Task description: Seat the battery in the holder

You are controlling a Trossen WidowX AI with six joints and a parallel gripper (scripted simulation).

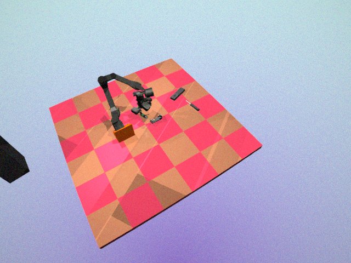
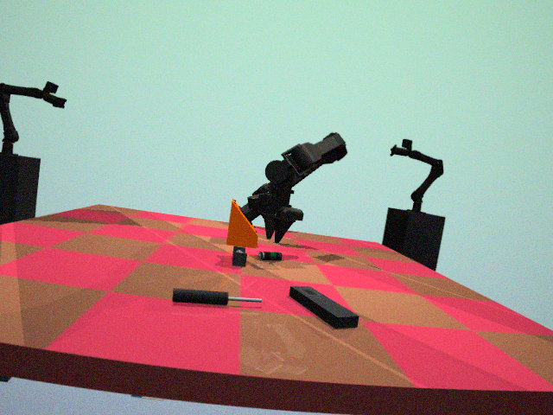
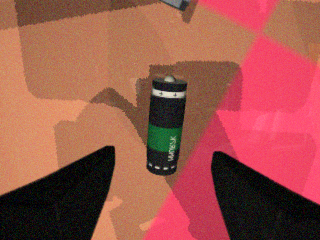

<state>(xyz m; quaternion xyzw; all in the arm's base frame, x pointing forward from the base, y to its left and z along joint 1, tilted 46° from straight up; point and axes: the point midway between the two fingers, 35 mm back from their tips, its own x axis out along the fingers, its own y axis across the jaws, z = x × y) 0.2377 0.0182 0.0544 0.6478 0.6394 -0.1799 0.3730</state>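
The battery lies 40 mm below my gripper tip. From my gripper tip the other things lie so: flat black block 370 mm ahead, 40 mm below, 20 mm to the left; black-handled screwdriver 380 mm ahead, 160 mm to the right, 40 mm below.
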